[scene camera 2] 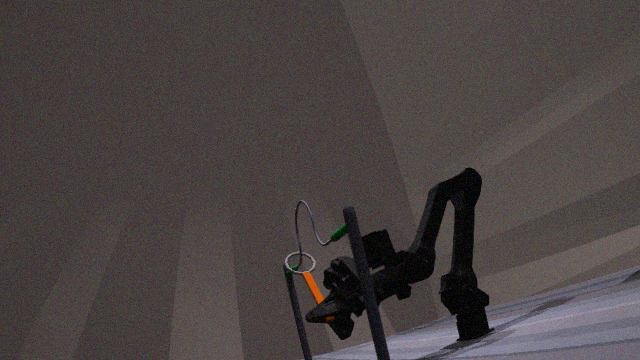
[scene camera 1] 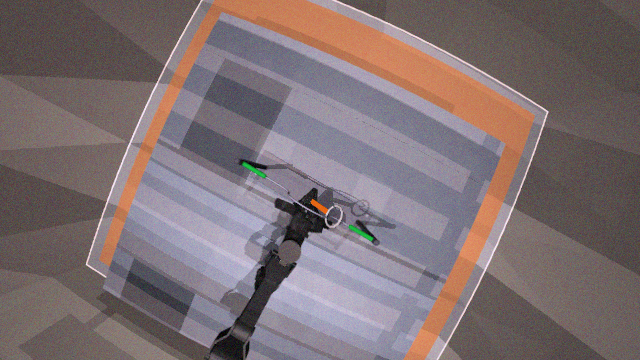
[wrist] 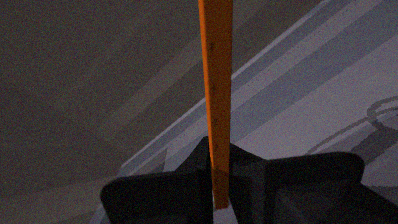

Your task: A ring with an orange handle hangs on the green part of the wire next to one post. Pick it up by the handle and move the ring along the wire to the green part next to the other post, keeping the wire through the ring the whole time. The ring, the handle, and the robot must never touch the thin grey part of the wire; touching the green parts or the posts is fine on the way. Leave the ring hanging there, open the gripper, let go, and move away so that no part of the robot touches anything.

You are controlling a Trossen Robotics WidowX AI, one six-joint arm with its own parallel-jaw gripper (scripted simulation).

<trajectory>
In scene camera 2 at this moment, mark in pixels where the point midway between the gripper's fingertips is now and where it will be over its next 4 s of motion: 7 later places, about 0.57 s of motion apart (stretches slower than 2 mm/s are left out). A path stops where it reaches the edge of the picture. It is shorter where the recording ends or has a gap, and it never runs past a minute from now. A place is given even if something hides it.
The gripper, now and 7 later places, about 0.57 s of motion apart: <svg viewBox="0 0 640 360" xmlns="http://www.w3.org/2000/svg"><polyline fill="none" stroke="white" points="306,318 325,291 340,257 340,234 339,227 340,238 340,252 337,263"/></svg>
</trajectory>
